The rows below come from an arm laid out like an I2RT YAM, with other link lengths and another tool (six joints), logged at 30 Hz.
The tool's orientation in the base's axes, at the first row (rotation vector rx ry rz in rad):
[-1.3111 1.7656 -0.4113]
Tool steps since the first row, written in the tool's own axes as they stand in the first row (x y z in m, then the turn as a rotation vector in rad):
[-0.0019 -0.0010 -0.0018 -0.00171 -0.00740 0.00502]
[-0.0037 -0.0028 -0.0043 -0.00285 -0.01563 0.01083]
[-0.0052 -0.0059 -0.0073 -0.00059 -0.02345 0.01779]
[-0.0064 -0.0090 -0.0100 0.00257 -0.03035 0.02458]
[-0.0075 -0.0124 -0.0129 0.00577 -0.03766 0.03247]
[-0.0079 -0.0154 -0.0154 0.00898 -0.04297 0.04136]
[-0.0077 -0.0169 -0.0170 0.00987 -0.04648 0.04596]
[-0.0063 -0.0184 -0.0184 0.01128 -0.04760 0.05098]
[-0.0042 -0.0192 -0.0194 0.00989 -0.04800 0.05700]
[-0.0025 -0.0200 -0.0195 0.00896 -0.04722 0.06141]
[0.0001 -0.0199 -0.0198 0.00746 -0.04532 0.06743]
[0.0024 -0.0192 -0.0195 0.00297 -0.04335 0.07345]
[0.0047 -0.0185 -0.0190 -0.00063 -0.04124 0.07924]
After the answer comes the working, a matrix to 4 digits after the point.
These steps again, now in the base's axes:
[-0.0007 0.0009 0.0026 0.00856 -0.00022 0.00308]
[-0.0015 0.0012 0.0060 0.01822 -0.00110 0.00604]
[-0.0019 0.0007 0.0105 0.02833 -0.00459 0.00654]
[-0.0021 -0.0001 0.0147 0.03770 -0.00857 0.00611]
[-0.0023 -0.0010 0.0192 0.04818 -0.01249 0.00532]
[-0.0024 -0.0024 0.0229 0.05825 -0.01542 0.00257]
[-0.0028 -0.0035 0.0248 0.06397 -0.01654 0.00202]
[-0.0031 -0.0057 0.0260 0.06855 -0.01710 -0.00066]
[-0.0036 -0.0081 0.0262 0.07366 -0.01466 -0.00315]
[-0.0033 -0.0100 0.0260 0.07675 -0.01253 -0.00577]
[-0.0037 -0.0123 0.0250 0.08048 -0.00909 -0.00981]
[-0.0041 -0.0140 0.0233 0.08436 -0.00295 -0.01257]
[-0.0042 -0.0157 0.0215 0.08791 0.00239 -0.01570]

The tool's axes in the first row as the columns of a matrix, in the base's axes (rounded; the answer above uses it unrounded):
[-0.0625 -0.6039 0.7946]
[-0.8929 0.3896 0.2258]
[-0.4459 -0.6954 -0.5635]

